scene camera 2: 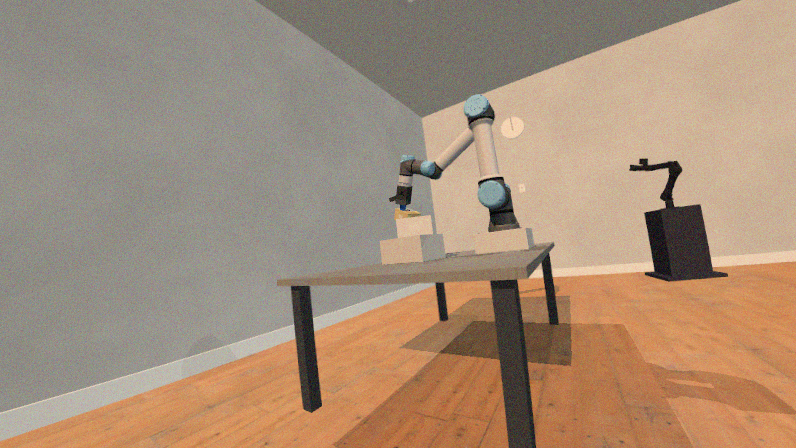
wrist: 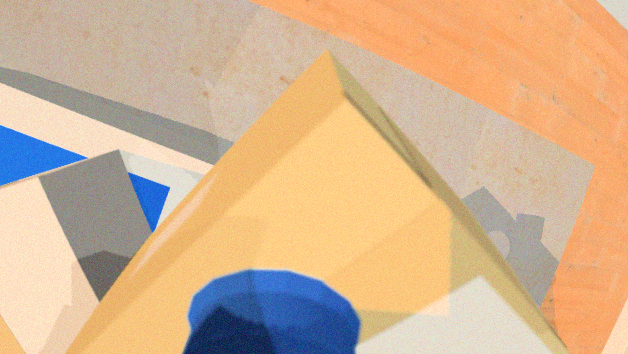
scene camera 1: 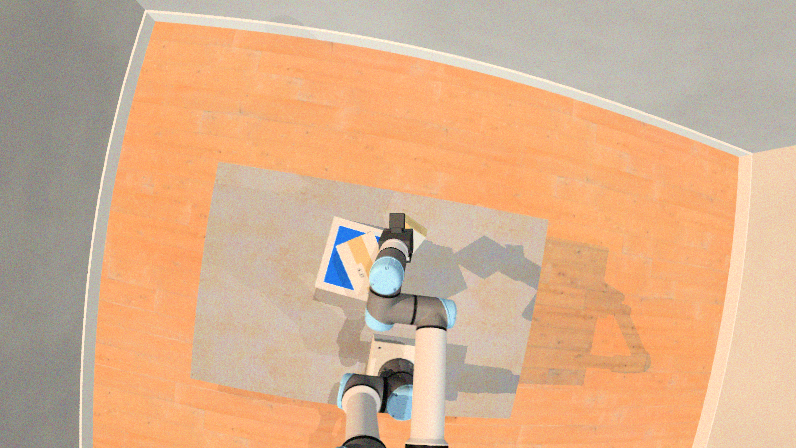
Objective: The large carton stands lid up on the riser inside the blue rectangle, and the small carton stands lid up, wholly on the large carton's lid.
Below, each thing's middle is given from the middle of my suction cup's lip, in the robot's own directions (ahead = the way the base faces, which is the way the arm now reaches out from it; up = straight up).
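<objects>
Suction cup 50 mm above the small carton (wrist: 324, 183), 20 mm past it and 10 mm to the left of it. Counted from my suction cup: riser (scene camera 1: 332, 276) 240 mm below, 140 mm to the left, 80 mm behind; large carton (scene camera 1: 358, 254) 130 mm below, 100 mm to the left, 90 mm behind.
</objects>
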